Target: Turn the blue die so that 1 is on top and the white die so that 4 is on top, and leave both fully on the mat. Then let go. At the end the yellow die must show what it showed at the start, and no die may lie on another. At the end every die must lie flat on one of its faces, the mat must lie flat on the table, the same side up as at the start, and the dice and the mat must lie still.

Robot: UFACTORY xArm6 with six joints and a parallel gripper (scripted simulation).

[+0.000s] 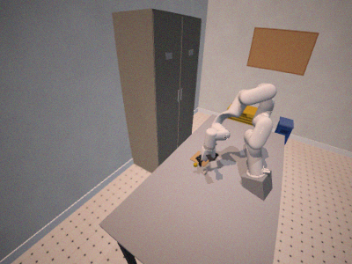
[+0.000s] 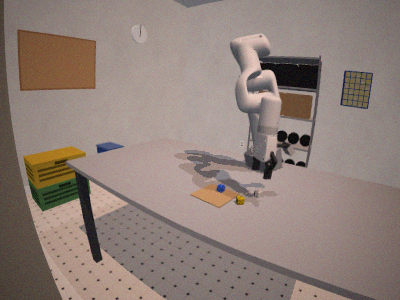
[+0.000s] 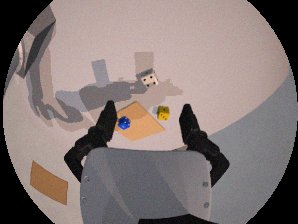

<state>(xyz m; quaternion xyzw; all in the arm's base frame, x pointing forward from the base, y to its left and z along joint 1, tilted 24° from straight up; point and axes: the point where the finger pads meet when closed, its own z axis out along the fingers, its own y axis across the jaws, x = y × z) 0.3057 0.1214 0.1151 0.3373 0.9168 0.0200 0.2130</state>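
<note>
My hand is 90 mm above the white die. The rest, counted from my hand: blue die 60 mm ahead, 140 mm to the right, 90 mm below; then yellow die 90 mm ahead, 40 mm to the right, 90 mm below; then tan mat 100 mm ahead, 140 mm to the right, 100 mm below.
</note>
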